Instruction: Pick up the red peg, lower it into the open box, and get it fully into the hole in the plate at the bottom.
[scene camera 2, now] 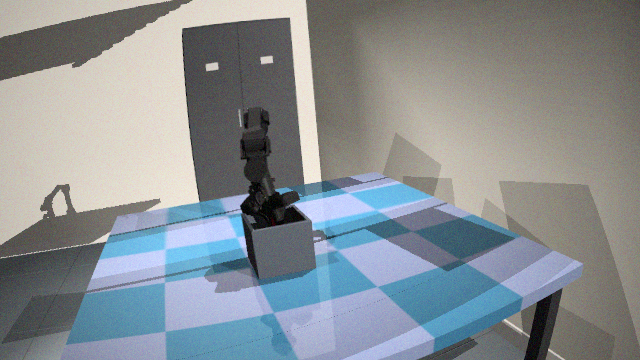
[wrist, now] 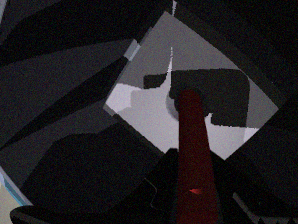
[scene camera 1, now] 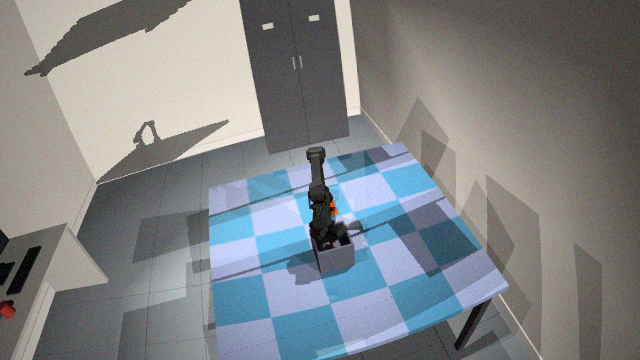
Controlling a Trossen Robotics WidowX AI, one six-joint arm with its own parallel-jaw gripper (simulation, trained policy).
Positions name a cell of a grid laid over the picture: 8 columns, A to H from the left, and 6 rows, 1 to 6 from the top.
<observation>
A grey box shows in scene camera 2 (D5), in the wrist view (B5) and in scene camera 1 (E5).
</observation>
